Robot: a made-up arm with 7 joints. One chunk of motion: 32 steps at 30 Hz.
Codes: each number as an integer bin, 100 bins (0 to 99) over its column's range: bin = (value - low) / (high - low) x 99, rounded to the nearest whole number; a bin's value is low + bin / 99 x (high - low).
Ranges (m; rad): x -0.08..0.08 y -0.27..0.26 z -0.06..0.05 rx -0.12..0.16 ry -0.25..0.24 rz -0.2..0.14
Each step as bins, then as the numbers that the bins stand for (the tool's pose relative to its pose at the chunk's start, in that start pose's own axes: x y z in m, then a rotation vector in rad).
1 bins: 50 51 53 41 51 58
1 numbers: 0.0008 0.0030 -0.0011 -0.0040 0.0024 -0.0008
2 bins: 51 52 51 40 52 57
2 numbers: 0.0024 0.0084 -0.0033 -0.0069 0.0074 -0.0042
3 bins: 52 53 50 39 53 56
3 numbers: 0.0040 0.0137 -0.0044 -0.0097 0.0123 -0.0077
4 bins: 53 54 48 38 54 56
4 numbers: 0.0057 0.0191 -0.0067 -0.0125 0.0173 -0.0077
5 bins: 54 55 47 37 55 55
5 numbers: 0.0073 0.0244 -0.0078 -0.0154 0.0222 -0.0111
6 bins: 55 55 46 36 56 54
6 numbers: 0.0089 0.0244 -0.0089 -0.0182 0.0272 -0.0145
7 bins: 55 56 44 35 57 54
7 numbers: 0.0089 0.0298 -0.0111 -0.0210 0.0321 -0.0145
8 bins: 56 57 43 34 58 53
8 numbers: 0.0105 0.0352 -0.0122 -0.0238 0.0371 -0.0180
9 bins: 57 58 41 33 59 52
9 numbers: 0.0121 0.0405 -0.0144 -0.0267 0.0420 -0.0214
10 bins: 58 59 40 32 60 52
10 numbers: 0.0137 0.0459 -0.0156 -0.0295 0.0470 -0.0214
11 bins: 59 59 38 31 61 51
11 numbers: 0.0154 0.0459 -0.0178 -0.0323 0.0519 -0.0248
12 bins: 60 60 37 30 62 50
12 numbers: 0.0170 0.0512 -0.0189 -0.0352 0.0569 -0.0283
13 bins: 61 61 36 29 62 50
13 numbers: 0.0186 0.0566 -0.0200 -0.0380 0.0569 -0.0283
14 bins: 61 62 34 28 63 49
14 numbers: 0.0186 0.0619 -0.0222 -0.0408 0.0618 -0.0317
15 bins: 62 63 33 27 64 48
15 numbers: 0.0202 0.0673 -0.0233 -0.0436 0.0668 -0.0352
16 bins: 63 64 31 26 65 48
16 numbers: 0.0218 0.0726 -0.0256 -0.0465 0.0717 -0.0352
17 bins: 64 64 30 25 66 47
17 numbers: 0.0234 0.0726 -0.0267 -0.0493 0.0767 -0.0386
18 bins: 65 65 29 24 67 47
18 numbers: 0.0251 0.0780 -0.0278 -0.0521 0.0816 -0.0386
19 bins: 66 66 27 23 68 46
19 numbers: 0.0267 0.0833 -0.0300 -0.0549 0.0866 -0.0420
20 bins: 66 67 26 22 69 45
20 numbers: 0.0267 0.0887 -0.0311 -0.0578 0.0915 -0.0455
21 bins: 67 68 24 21 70 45
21 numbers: 0.0283 0.0940 -0.0333 -0.0606 0.0965 -0.0455
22 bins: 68 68 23 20 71 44
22 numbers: 0.0299 0.0940 -0.0344 -0.0634 0.1014 -0.0489
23 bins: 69 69 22 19 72 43
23 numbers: 0.0315 0.0994 -0.0356 -0.0663 0.1064 -0.0523
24 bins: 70 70 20 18 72 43
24 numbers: 0.0331 0.1047 -0.0378 -0.0691 0.1064 -0.0523
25 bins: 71 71 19 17 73 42
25 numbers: 0.0347 0.1101 -0.0389 -0.0719 0.1113 -0.0558
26 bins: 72 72 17 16 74 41
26 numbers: 0.0364 0.1155 -0.0411 -0.0747 0.1163 -0.0592
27 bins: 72 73 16 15 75 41
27 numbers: 0.0364 0.1208 -0.0422 -0.0776 0.1212 -0.0592
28 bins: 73 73 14 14 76 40
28 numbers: 0.0380 0.1208 -0.0444 -0.0804 0.1262 -0.0626
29 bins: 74 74 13 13 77 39
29 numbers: 0.0396 0.1262 -0.0456 -0.0832 0.1311 -0.0661
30 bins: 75 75 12 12 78 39
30 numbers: 0.0412 0.1315 -0.0467 -0.0861 0.1361 -0.0661
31 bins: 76 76 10 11 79 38
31 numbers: 0.0428 0.1369 -0.0489 -0.0889 0.1410 -0.0695
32 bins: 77 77 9 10 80 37
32 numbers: 0.0444 0.1422 -0.0500 -0.0917 0.1460 -0.0729
